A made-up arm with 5 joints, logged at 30 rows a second.
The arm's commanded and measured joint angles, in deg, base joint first. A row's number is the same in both.
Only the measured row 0 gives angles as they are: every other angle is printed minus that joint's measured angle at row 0.
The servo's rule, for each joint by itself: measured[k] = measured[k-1] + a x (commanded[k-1-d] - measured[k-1]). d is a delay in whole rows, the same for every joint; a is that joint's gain. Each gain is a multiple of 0.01, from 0.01 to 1. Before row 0 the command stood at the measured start. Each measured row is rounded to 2 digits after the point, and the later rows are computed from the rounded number. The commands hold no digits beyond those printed.
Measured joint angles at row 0:
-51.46 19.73 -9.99 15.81 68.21
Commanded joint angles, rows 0 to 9:
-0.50 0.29 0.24 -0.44 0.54
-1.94 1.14 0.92 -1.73 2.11
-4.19 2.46 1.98 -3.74 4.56
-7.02 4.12 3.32 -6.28 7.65
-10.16 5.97 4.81 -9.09 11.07
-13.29 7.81 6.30 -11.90 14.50
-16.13 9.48 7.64 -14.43 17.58
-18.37 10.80 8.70 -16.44 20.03
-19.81 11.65 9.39 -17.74 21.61
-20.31 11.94 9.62 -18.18 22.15
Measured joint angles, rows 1 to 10:
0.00 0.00 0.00 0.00 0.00
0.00 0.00 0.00 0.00 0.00
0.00 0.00 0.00 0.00 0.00
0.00 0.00 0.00 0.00 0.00
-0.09 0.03 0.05 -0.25 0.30
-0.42 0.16 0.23 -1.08 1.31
-1.10 0.44 0.60 -2.57 3.13
-2.17 0.88 1.17 -4.65 5.66
-3.61 1.49 1.93 -7.14 8.69
-5.35 2.25 2.85 -9.81 11.94
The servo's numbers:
d 4
a 0.18 0.12 0.21 0.56 0.56

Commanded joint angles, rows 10 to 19:
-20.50 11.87 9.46 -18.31 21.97
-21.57 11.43 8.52 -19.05 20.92
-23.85 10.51 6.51 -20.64 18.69
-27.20 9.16 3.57 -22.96 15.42
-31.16 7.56 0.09 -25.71 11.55
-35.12 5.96 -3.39 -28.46 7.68
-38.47 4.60 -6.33 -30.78 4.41
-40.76 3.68 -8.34 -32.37 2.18
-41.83 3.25 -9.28 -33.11 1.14
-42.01 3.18 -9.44 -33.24 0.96
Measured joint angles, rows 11 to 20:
-7.29 3.12 3.86 -12.40 15.10
-9.28 4.04 4.88 -14.66 17.86
-11.18 4.95 5.83 -16.38 19.96
-12.82 5.79 6.63 -17.39 21.19
-14.20 6.52 7.22 -17.91 21.63
-15.53 7.11 7.49 -18.55 21.23
-17.03 7.52 7.28 -19.72 19.81
-18.86 7.72 6.50 -21.53 17.35
-21.07 7.70 5.15 -23.87 14.10
-23.60 7.49 3.36 -26.44 10.50

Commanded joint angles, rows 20 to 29:
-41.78 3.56 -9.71 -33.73 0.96
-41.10 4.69 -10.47 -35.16 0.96
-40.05 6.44 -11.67 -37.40 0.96
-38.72 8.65 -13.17 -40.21 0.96
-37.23 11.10 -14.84 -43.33 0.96
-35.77 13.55 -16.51 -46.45 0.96
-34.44 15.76 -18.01 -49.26 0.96
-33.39 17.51 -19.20 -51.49 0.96
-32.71 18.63 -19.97 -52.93 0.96
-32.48 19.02 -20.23 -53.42 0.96
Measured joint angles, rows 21 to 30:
-26.28 7.14 1.33 -28.87 7.09
-28.89 6.72 -0.70 -30.83 4.34
-31.22 6.30 -2.50 -32.11 2.55
-33.16 5.93 -3.96 -32.74 1.66
-34.71 5.65 -5.17 -33.29 1.27
-35.86 5.53 -6.28 -34.34 1.10
-36.61 5.64 -7.41 -36.05 1.02
-36.99 6.00 -8.62 -38.38 0.99
-37.03 6.61 -9.93 -41.15 0.97
-36.80 7.44 -11.31 -44.12 0.96

